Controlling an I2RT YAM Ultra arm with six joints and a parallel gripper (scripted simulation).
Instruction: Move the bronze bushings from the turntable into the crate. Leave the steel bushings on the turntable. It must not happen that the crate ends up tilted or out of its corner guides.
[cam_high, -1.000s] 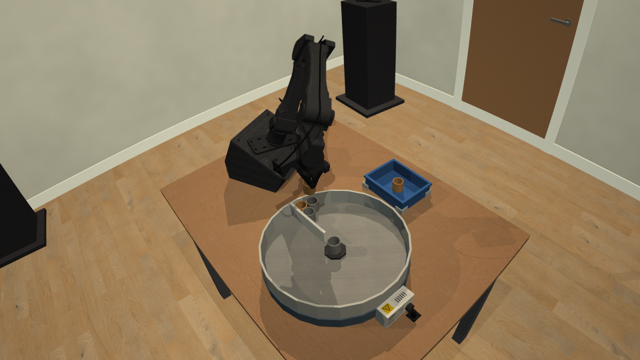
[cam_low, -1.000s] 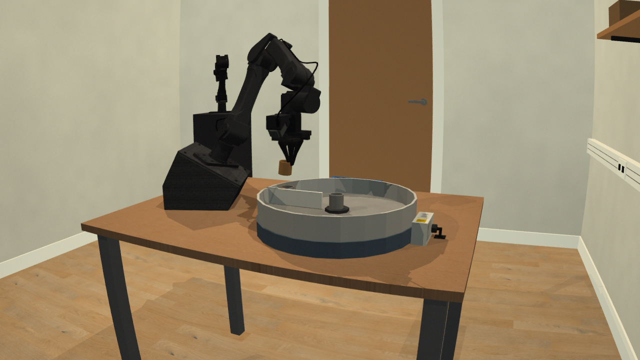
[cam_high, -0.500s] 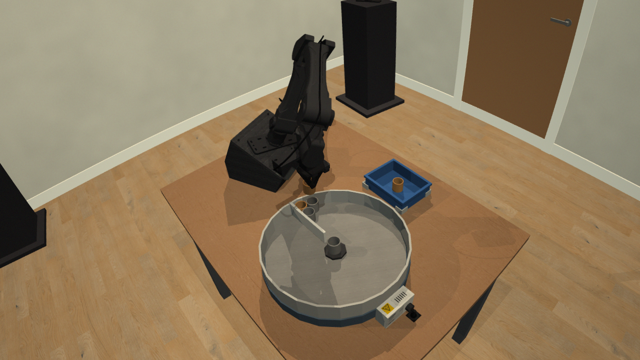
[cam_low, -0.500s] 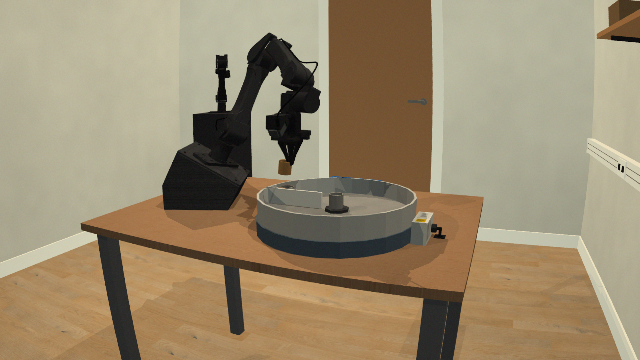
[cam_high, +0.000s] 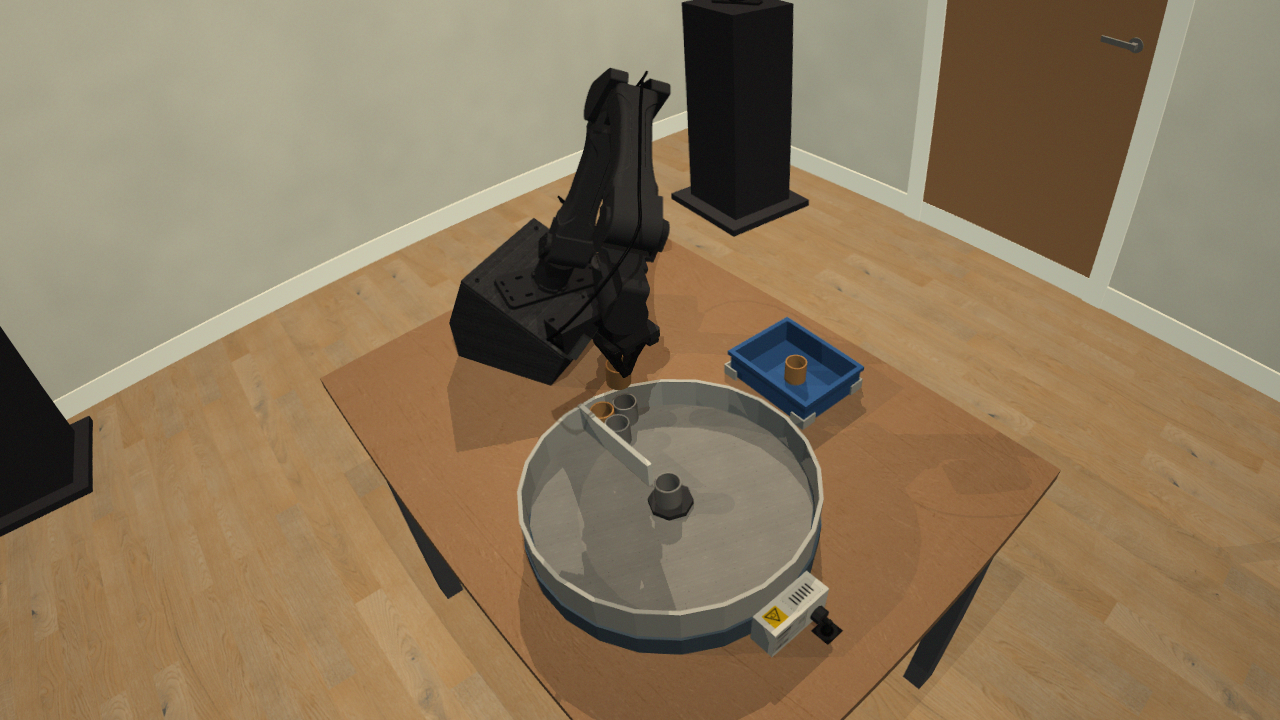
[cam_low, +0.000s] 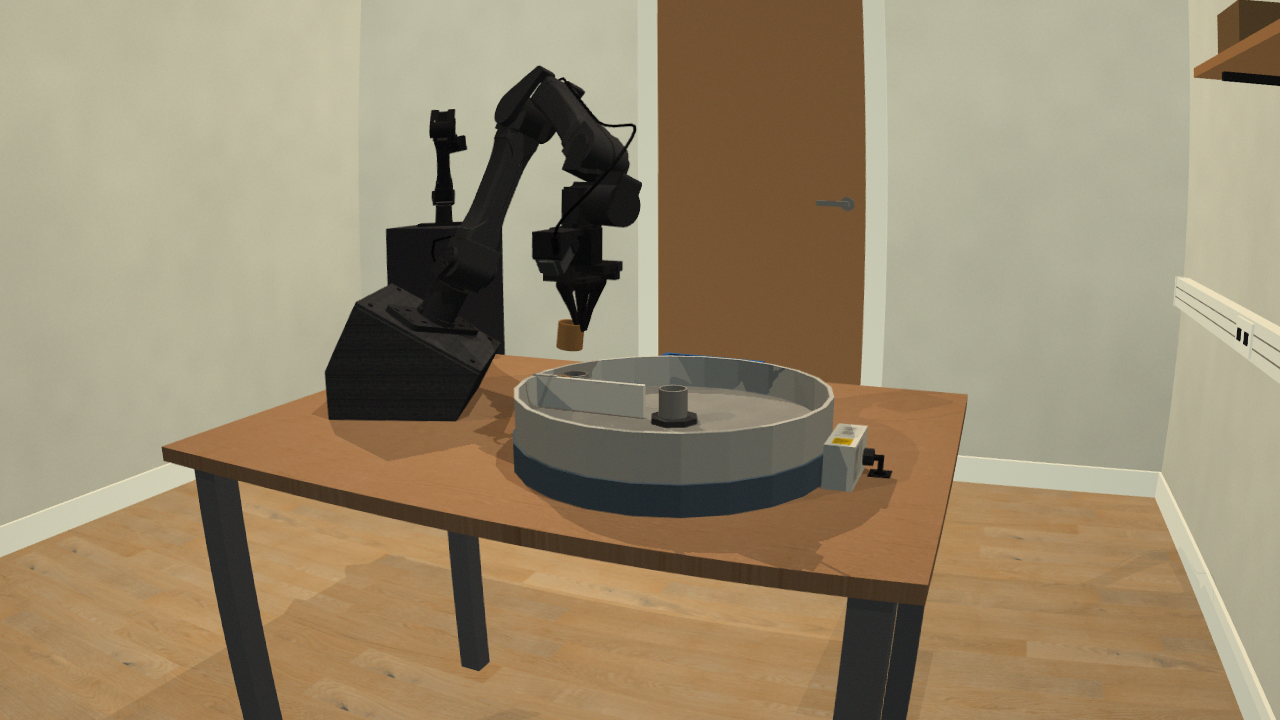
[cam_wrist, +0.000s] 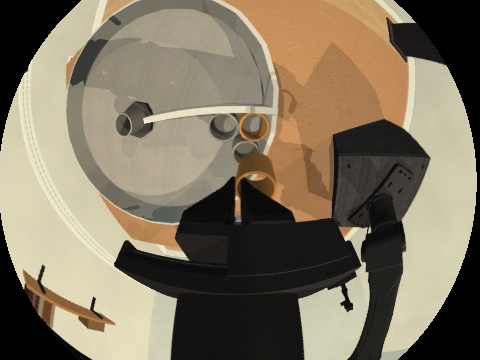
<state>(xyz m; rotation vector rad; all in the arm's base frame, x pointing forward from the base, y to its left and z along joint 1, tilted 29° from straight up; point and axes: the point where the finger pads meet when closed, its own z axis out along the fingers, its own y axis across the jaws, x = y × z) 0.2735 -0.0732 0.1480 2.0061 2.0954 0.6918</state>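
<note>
Right now the blue crate is 5 cm ahead of my hand, 31 cm to the left of it and 14 cm below it. Also, from my hand: grey turntable (17 cm ahead, 4 cm to the right, 11 cm below).
</note>
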